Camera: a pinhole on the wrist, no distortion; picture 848 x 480 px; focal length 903.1 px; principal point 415.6 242.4 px. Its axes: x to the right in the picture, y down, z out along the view. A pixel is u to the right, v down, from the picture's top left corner.
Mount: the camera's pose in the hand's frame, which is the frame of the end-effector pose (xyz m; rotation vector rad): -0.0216 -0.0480 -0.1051 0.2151 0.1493 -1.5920
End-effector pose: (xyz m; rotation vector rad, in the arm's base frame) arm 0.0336 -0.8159 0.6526 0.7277 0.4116 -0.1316
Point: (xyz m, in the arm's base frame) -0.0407 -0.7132 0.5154
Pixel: behind the camera
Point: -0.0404 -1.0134 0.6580
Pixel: 651 89
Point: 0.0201 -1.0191 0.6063
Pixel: 744 382
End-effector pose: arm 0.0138 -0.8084 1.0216 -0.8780 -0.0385 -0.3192
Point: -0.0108 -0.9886 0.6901
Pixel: behind the camera
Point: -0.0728 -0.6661 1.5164
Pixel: 633 261
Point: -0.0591 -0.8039 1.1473
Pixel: 518 152
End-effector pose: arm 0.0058 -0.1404 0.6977 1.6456 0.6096 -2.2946
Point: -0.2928 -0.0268 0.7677
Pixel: 709 439
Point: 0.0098 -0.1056 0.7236
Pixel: 51 245
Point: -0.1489 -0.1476 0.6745
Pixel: outside the picture
